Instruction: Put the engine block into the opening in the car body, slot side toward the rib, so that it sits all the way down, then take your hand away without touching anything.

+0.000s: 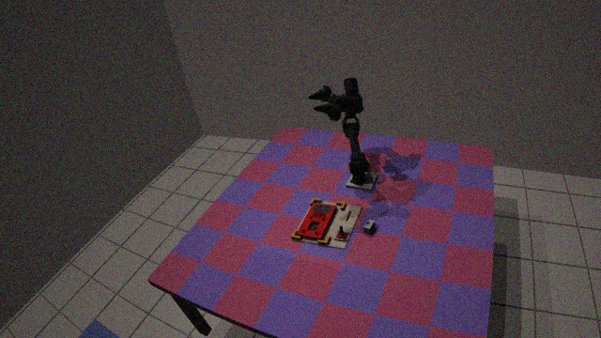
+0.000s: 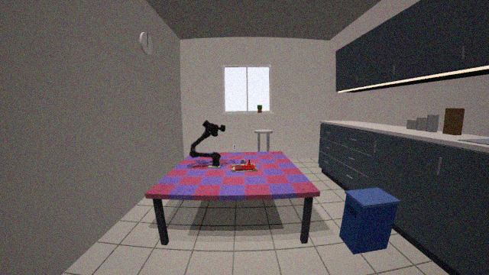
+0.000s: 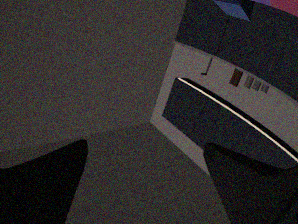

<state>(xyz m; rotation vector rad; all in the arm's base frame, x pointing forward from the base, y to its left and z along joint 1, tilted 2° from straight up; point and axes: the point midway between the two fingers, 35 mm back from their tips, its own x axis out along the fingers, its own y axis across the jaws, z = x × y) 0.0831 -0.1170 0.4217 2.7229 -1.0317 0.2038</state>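
My gripper tip is 15 cm short of the grey engine block, 31 cm to the right of it and 42 cm above it.
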